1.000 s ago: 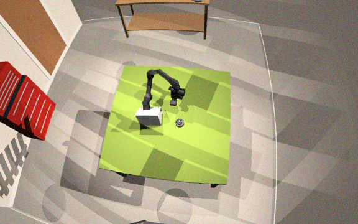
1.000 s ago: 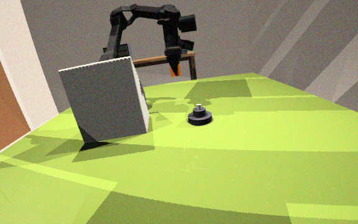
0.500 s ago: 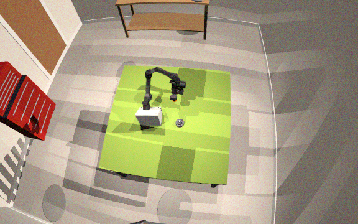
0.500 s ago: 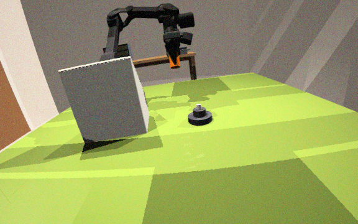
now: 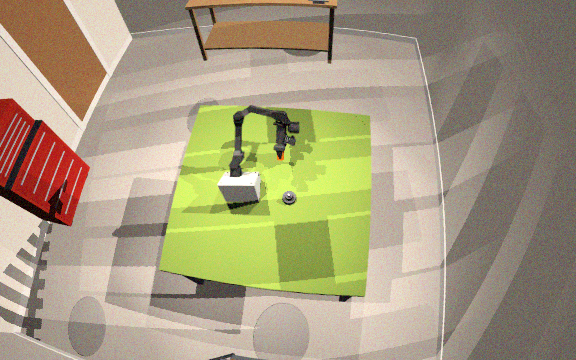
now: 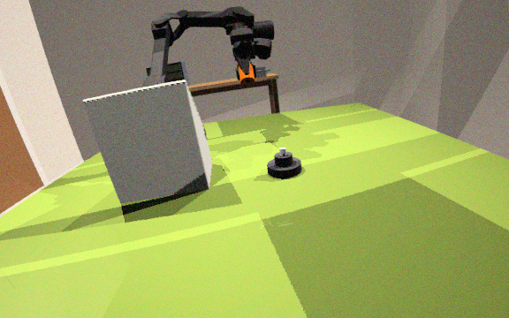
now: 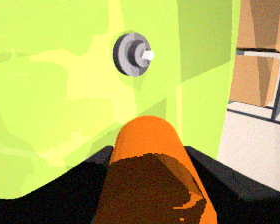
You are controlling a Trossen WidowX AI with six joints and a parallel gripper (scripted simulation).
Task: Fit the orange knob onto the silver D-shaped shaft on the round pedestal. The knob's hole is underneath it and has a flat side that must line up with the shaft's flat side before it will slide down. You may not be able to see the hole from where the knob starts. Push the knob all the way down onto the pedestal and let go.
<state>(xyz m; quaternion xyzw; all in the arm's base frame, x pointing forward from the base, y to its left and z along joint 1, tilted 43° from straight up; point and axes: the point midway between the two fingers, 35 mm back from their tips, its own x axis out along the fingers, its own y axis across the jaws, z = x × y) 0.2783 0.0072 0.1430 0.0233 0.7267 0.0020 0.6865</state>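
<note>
The orange knob lies 3 cm above my gripper tip and 2 cm to the left of it. Also, from my gripper tip: round dark pedestal (19 cm below, 16 cm to the right, 5 cm ahead).
</note>
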